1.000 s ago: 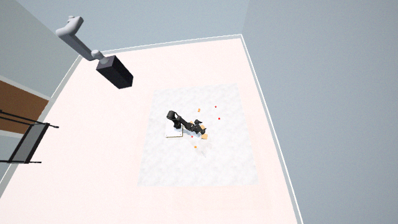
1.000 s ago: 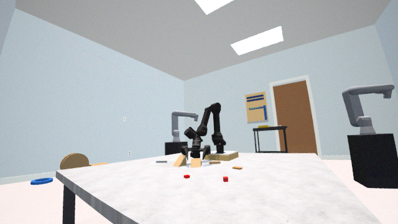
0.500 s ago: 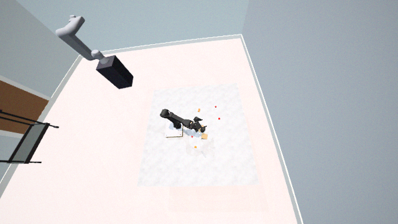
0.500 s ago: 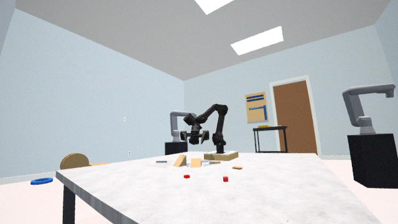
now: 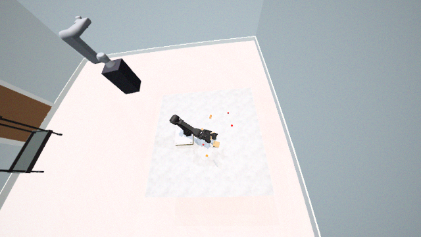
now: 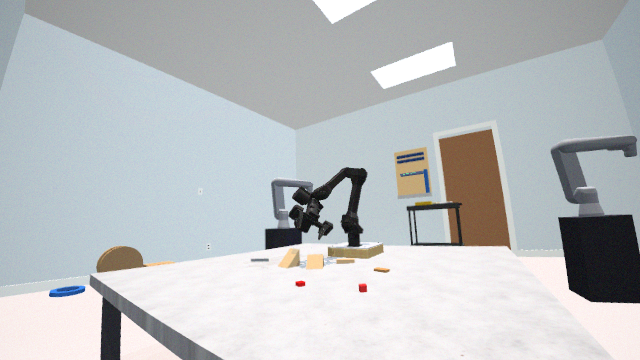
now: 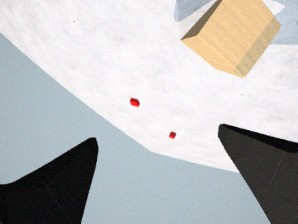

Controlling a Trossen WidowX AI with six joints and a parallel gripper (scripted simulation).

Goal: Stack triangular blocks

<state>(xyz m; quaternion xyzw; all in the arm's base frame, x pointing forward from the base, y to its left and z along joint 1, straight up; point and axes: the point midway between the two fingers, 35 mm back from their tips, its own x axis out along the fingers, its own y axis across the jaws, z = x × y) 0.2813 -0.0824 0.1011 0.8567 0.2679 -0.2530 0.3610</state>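
The triangular block lies 10 cm below my gripper tip, 3 cm behind it and 1 cm to the left of it. Round my gripper tip: grey bar (30 cm to the right, 12 cm below, 5 cm behind); then tan slab (13 cm behind, 12 cm below, 9 cm to the left).
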